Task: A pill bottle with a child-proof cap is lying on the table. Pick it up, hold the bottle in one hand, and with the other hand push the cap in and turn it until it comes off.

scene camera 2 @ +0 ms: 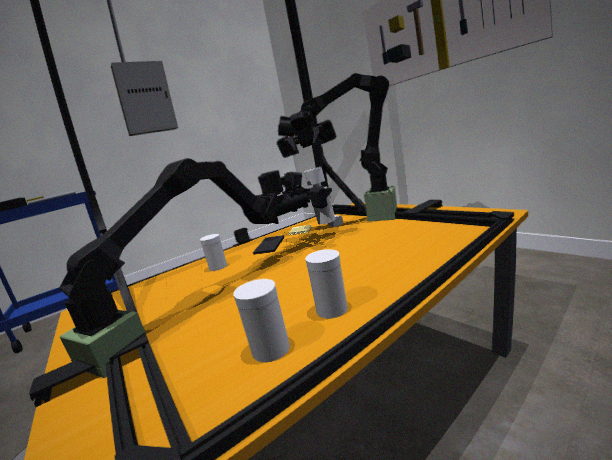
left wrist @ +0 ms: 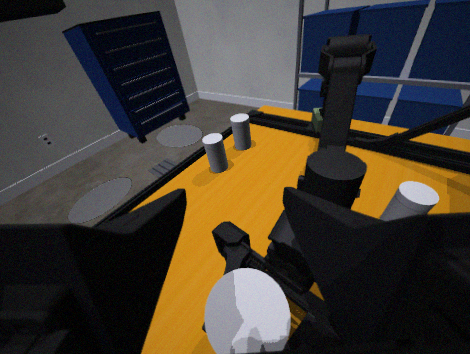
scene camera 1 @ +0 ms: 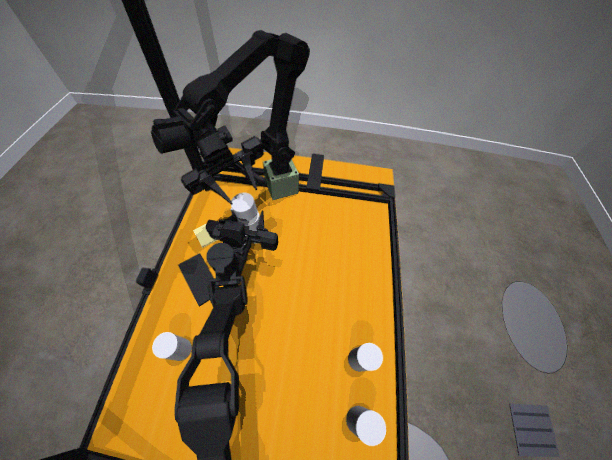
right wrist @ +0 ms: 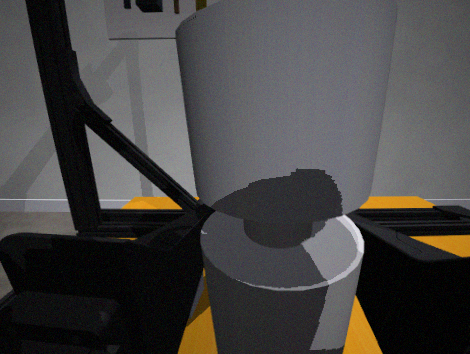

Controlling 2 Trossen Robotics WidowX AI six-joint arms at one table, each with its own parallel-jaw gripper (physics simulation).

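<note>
The pill bottle's pale grey body (scene camera 1: pixel 253 221) (scene camera 2: pixel 326 214) (right wrist: pixel 280 315) stands slightly tilted, held above the table. My right gripper (scene camera 1: pixel 248 225) (right wrist: pixel 270 211) is shut on it just below the shoulder. The wide white cap (scene camera 1: pixel 244 204) (scene camera 2: pixel 314 176) (left wrist: pixel 247 310) (right wrist: pixel 290 110) sits above the body, with a short stretch of dark neck (right wrist: pixel 278 233) showing between them. My left gripper (scene camera 1: pixel 244 196) (left wrist: pixel 235 195) is open, its two fingers apart and pointing down over the cap, with nothing between them. In the left wrist view the cap lies below the fingertips.
White-topped cylinders (scene camera 1: pixel 370 356) (scene camera 1: pixel 371 427) (scene camera 1: pixel 165 345) (scene camera 2: pixel 326 285) (scene camera 2: pixel 263 320) (scene camera 2: pixel 215 252) stand on the orange table. A yellow note (scene camera 1: pixel 203 235) (scene camera 2: pixel 300 230) and a dark flat pad (scene camera 1: pixel 197 279) (scene camera 2: pixel 269 244) lie near the arms. A small grey block (scene camera 2: pixel 336 221) lies by the bottle.
</note>
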